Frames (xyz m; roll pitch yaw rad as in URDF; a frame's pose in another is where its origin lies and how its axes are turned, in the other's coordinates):
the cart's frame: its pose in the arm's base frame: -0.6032 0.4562 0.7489 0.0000 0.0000 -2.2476
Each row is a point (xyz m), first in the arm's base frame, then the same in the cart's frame.
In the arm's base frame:
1: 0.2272 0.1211 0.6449
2: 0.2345 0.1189 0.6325
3: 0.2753 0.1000 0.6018
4: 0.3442 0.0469 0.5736
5: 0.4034 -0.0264 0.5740
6: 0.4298 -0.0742 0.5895
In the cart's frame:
1: -0.2588 0.8572 -0.1040
2: -0.2617 0.8643 -0.1164
3: -0.2725 0.9079 -0.1471
4: -0.2743 0.9949 -0.1753
5: -0.2542 1.0870 -0.1749
6: -0.2335 1.1375 -0.1594

